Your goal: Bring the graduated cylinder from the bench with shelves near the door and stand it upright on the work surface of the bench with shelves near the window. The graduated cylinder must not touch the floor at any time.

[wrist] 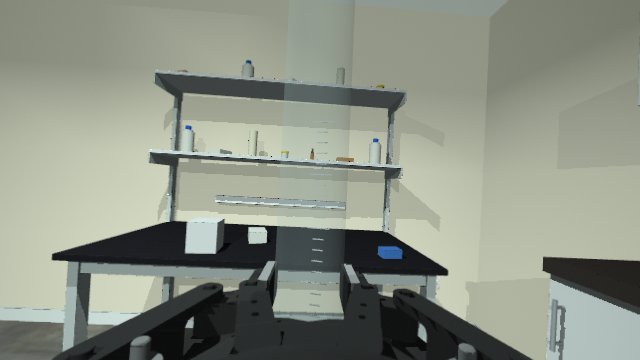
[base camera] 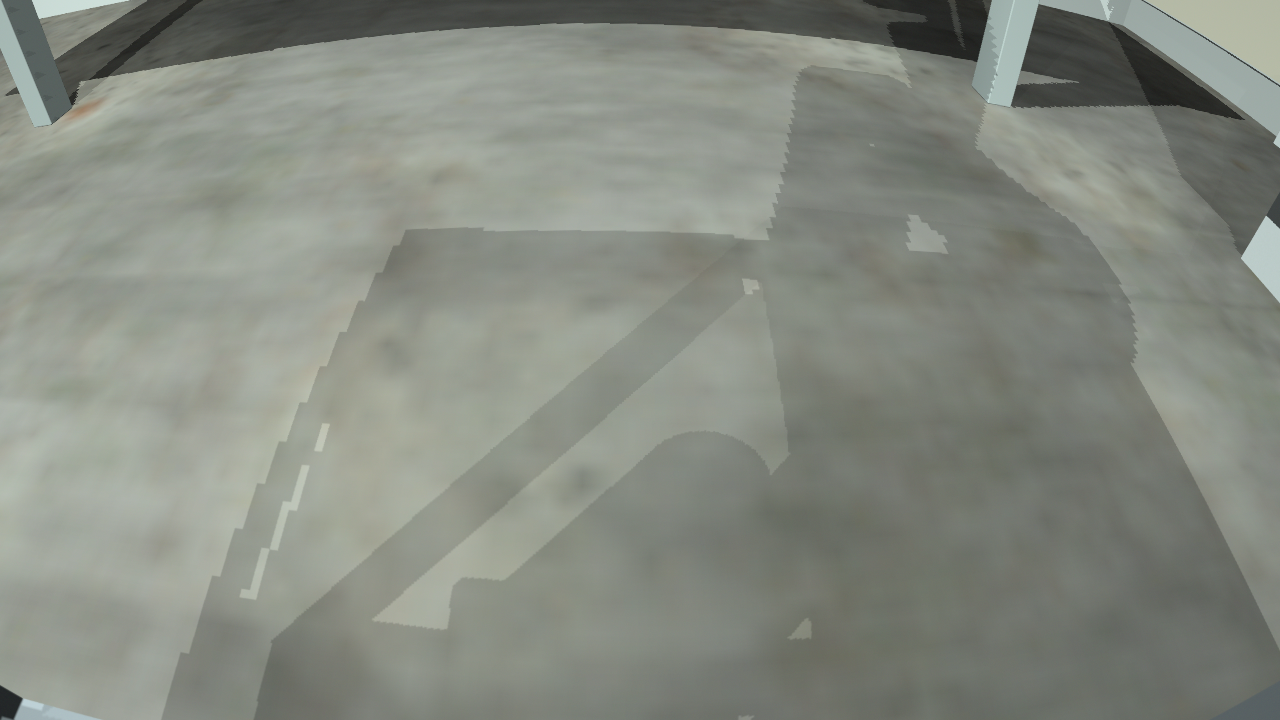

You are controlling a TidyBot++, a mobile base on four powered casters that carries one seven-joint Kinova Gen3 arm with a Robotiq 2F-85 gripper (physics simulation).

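Frame: origin at the arm's base, x ahead, y left, z up, level; metres.
Where they show: gripper, fingertip midpoint: (wrist: 308, 276).
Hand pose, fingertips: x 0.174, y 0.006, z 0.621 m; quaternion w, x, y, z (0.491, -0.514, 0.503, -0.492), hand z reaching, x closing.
Each offset is from my fingertips to the top centre of the thing. "pt": to the spot under its first point. Level surfaces: height alone.
The graduated cylinder {pt dx -0.034, dy -0.001, dz +0.055 m} (wrist: 315, 200) is a clear, pale tube with white marks. It stands upright between the fingers in the wrist view, and its top runs out of the view. My gripper (wrist: 308, 276) is shut on its lower part. Beyond it is a bench with shelves, with a black work surface {dz -0.256 m} (wrist: 150, 245) and two shelves above. The bench is some distance ahead, and the cylinder is in front of it, not over it. I cannot tell whether this is the bench near the door or near the window. The cylinder and gripper do not show in the base camera view.
A white box {dx +0.886, dy +0.460, dz -0.126 m} (wrist: 204, 236), a small white block {dx +1.084, dy +0.282, dz -0.198 m} (wrist: 257, 235) and a blue block {dx +0.915, dy -0.369, dz -0.216 m} (wrist: 390, 252) sit on the bench. Bottles and small items stand on its shelves. A cabinet (wrist: 595, 320) with a dark top is at the right. Bench legs (base camera: 34, 67) (base camera: 1006, 53) rise from the floor.
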